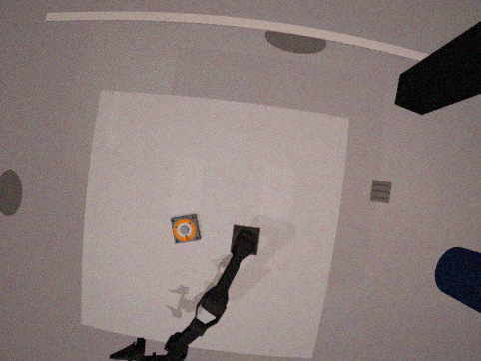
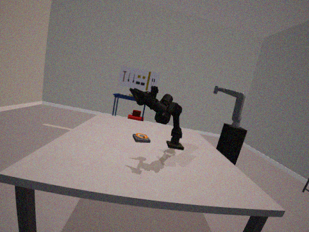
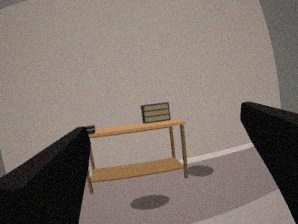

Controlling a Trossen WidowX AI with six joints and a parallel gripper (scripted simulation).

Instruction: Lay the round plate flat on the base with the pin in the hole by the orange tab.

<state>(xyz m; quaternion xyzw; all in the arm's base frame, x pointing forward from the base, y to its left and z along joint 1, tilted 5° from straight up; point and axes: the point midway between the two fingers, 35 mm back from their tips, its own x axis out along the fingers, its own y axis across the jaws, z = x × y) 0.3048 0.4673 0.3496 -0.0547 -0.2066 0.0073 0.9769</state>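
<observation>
Now: the plate 6 cm behind my gripper tip, 37 cm to the right of it and 38 cm below it. The rest, counted from my gripper tip: grey square base: 5 cm behind, 39 cm to the right, 39 cm below.
</observation>
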